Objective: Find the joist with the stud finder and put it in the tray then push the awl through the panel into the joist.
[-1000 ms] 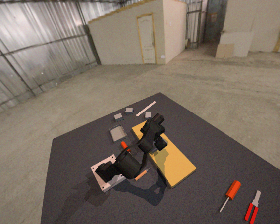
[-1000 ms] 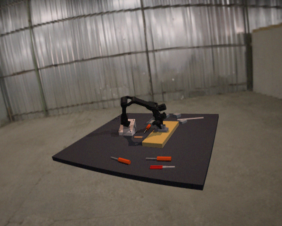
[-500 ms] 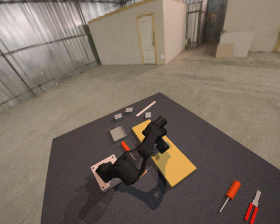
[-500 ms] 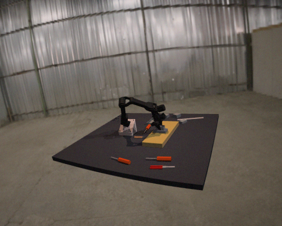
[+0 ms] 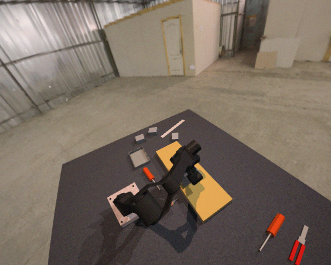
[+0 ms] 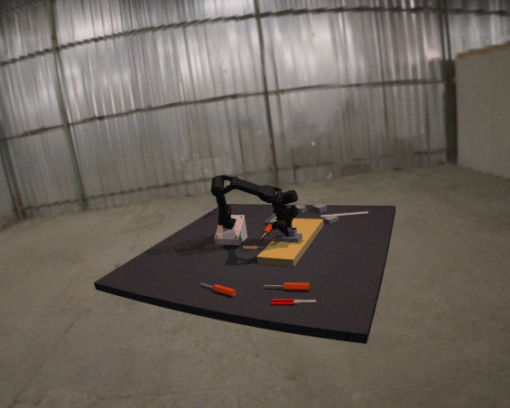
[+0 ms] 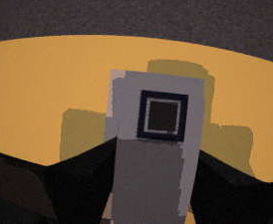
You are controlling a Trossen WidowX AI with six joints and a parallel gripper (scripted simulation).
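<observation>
Now: gripper tip 33 cm to the right of the grey tray, 25 cm past it and 5 cm above it. From my gripper tip the other things lie so: awl: 16 cm behind, 8 cm to the right, 6 cm below; square light: 3 cm above, 2 cm ahead; grey stud finder: 2 cm above, 1 cm ahead.
</observation>
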